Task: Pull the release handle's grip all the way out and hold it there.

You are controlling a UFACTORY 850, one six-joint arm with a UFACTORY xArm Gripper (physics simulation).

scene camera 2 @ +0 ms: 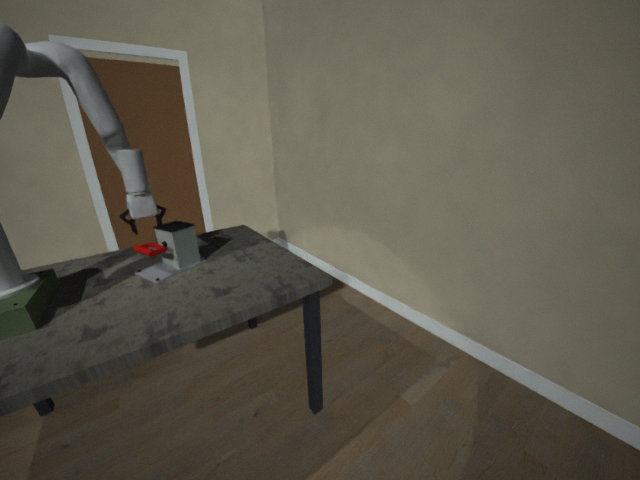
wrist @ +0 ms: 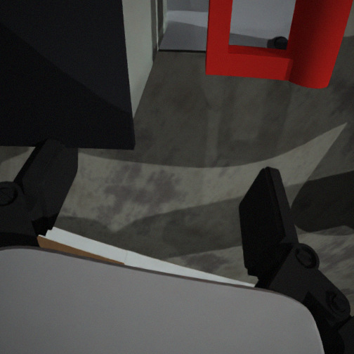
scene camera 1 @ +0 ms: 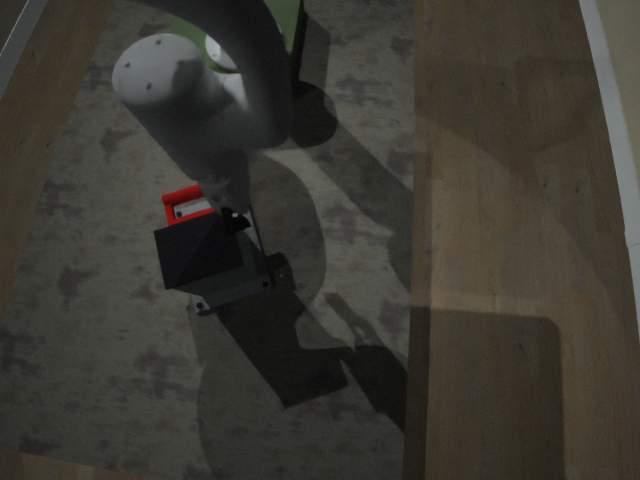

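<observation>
The release handle's red grip point(scene camera 1: 180, 194) point(scene camera 2: 141, 250) point(wrist: 320, 45) is a rectangular loop on one side of a pale box with a dark top point(scene camera 1: 199, 253) point(scene camera 2: 187, 248) point(wrist: 60, 75). The box stands on a light base plate point(scene camera 2: 155, 272) point(wrist: 185, 35). My gripper point(scene camera 2: 147, 227) point(wrist: 166, 166) is open and empty, with its fingers above the grip's height. In the wrist view the grip is at the upper right, beyond the fingertips, and the left fingertip overlaps the edge of the dark top. The arm hides part of the grip in scene camera 1.
The mottled grey table point(scene camera 1: 361, 206) point(scene camera 2: 222, 289) carries the box and the arm's green base block point(scene camera 1: 292, 15) point(scene camera 2: 18, 315). The box's dark top stands up close to the fingers. A brown door point(scene camera 2: 139, 113) is in the wall behind.
</observation>
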